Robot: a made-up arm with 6 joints. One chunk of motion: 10 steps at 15 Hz.
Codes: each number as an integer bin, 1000 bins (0 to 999) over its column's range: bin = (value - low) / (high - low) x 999, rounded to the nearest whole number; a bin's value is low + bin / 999 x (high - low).
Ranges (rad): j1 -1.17..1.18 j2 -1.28..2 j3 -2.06..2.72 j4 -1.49..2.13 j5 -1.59..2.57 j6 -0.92..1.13
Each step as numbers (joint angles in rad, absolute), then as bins.
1 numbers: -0.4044 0.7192 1.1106 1.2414 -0.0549 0.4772
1 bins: 325 609 663 754 369 681
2 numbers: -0.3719 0.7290 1.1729 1.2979 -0.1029 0.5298
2 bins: 339 612 676 769 357 707
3 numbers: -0.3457 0.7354 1.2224 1.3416 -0.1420 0.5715
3 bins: 350 614 686 781 348 727
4 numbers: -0.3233 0.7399 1.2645 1.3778 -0.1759 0.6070
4 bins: 360 615 695 791 340 744
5 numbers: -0.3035 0.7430 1.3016 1.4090 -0.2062 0.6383
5 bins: 368 616 703 800 332 759
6 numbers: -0.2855 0.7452 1.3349 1.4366 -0.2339 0.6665
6 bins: 376 617 710 808 326 773
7 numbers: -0.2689 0.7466 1.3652 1.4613 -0.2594 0.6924
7 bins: 383 617 716 814 320 786
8 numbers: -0.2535 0.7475 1.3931 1.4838 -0.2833 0.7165
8 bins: 390 618 722 821 314 797
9 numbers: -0.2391 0.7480 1.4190 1.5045 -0.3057 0.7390
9 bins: 396 618 727 826 308 808
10 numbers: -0.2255 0.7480 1.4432 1.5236 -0.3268 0.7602
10 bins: 402 618 732 832 303 819
